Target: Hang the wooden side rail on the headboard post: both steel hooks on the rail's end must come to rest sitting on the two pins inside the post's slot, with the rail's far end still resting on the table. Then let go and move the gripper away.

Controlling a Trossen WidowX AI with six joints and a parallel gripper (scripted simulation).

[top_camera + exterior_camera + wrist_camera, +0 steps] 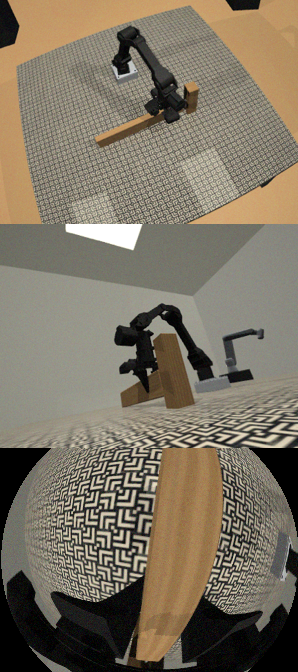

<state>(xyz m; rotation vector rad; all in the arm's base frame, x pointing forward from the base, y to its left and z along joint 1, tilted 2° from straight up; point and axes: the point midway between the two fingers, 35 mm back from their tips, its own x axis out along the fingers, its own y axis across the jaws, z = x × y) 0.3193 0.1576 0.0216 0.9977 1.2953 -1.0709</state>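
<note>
Right now my gripper tip is 3 cm past the headboard post, 13 cm to the right of it and 4 cm below it.
</note>
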